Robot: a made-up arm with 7 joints. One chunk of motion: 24 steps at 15 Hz.
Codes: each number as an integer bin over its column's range. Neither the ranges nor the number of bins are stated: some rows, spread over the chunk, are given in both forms.
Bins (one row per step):
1: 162 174 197 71 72 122
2: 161 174 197 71 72 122
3: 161 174 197 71 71 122
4: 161 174 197 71 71 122
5: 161 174 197 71 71 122
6: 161 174 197 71 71 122
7: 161 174 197 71 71 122
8: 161 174 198 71 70 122
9: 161 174 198 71 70 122
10: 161 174 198 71 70 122
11: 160 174 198 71 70 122
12: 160 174 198 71 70 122
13: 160 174 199 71 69 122
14: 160 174 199 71 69 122
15: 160 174 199 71 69 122
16: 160 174 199 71 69 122
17: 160 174 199 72 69 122
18: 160 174 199 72 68 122
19: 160 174 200 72 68 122
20: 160 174 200 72 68 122
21: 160 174 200 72 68 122
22: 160 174 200 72 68 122
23: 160 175 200 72 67 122
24: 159 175 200 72 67 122
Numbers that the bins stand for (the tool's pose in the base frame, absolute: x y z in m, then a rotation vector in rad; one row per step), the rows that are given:
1: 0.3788 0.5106 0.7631 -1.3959 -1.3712 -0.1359
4: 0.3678 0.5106 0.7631 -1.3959 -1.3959 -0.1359
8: 0.3678 0.5106 0.7741 -1.3959 -1.4206 -0.1359
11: 0.3569 0.5106 0.7741 -1.3959 -1.4206 -0.1359
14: 0.3569 0.5106 0.7851 -1.3959 -1.4453 -0.1359
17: 0.3569 0.5106 0.7851 -1.3712 -1.4453 -0.1359
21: 0.3569 0.5106 0.7961 -1.3712 -1.4700 -0.1359
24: 0.3459 0.5216 0.7961 -1.3712 -1.4947 -0.1359
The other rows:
2: 0.3678 0.5106 0.7631 -1.3959 -1.3712 -0.1359
3: 0.3678 0.5106 0.7631 -1.3959 -1.3959 -0.1359
5: 0.3678 0.5106 0.7631 -1.3959 -1.3959 -0.1359
6: 0.3678 0.5106 0.7631 -1.3959 -1.3959 -0.1359
7: 0.3678 0.5106 0.7631 -1.3959 -1.3959 -0.1359
9: 0.3678 0.5106 0.7741 -1.3959 -1.4206 -0.1359
10: 0.3678 0.5106 0.7741 -1.3959 -1.4206 -0.1359
12: 0.3569 0.5106 0.7741 -1.3959 -1.4206 -0.1359
13: 0.3569 0.5106 0.7851 -1.3959 -1.4453 -0.1359
15: 0.3569 0.5106 0.7851 -1.3959 -1.4453 -0.1359
16: 0.3569 0.5106 0.7851 -1.3959 -1.4453 -0.1359
18: 0.3569 0.5106 0.7851 -1.3712 -1.4700 -0.1359
19: 0.3569 0.5106 0.7961 -1.3712 -1.4700 -0.1359
20: 0.3569 0.5106 0.7961 -1.3712 -1.4700 -0.1359
22: 0.3569 0.5106 0.7961 -1.3712 -1.4700 -0.1359
23: 0.3569 0.5216 0.7961 -1.3712 -1.4947 -0.1359

